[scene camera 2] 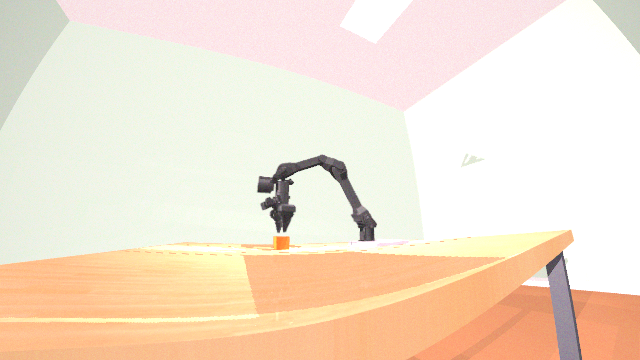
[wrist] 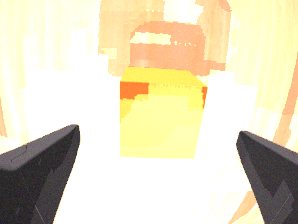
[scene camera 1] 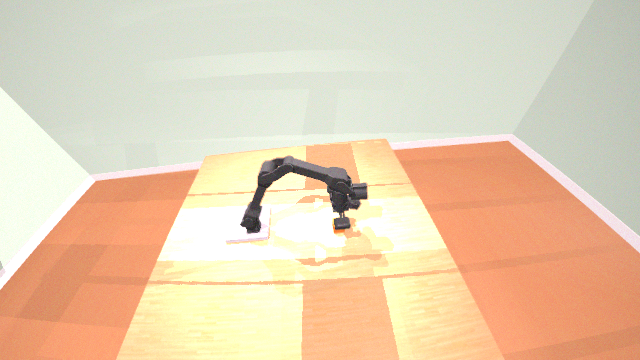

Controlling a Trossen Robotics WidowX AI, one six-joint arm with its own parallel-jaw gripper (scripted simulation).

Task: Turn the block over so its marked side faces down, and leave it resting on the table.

Labels:
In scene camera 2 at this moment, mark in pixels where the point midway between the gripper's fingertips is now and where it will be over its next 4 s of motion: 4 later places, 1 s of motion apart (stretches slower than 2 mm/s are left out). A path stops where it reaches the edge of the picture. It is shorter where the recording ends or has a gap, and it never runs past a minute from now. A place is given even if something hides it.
My gripper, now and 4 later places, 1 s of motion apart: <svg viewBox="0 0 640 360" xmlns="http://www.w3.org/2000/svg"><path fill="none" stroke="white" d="M281 232L281 241L279 236L277 236L275 240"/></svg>

